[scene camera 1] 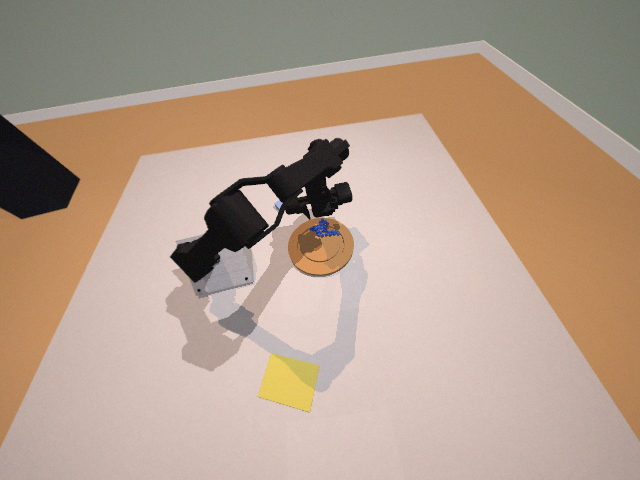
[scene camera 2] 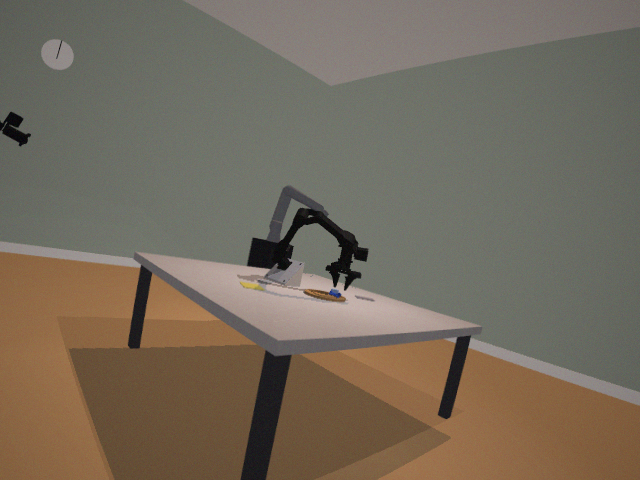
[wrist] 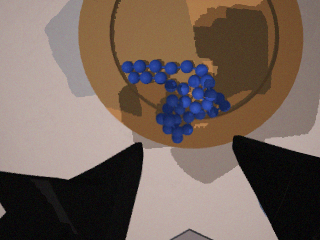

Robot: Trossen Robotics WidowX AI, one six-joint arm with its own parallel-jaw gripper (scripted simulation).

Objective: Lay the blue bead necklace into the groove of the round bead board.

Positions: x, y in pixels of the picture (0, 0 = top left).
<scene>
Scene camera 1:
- my gripper: 320, 216
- yellow square patch: 291, 382
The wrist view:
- my gripper: 188, 145
</scene>
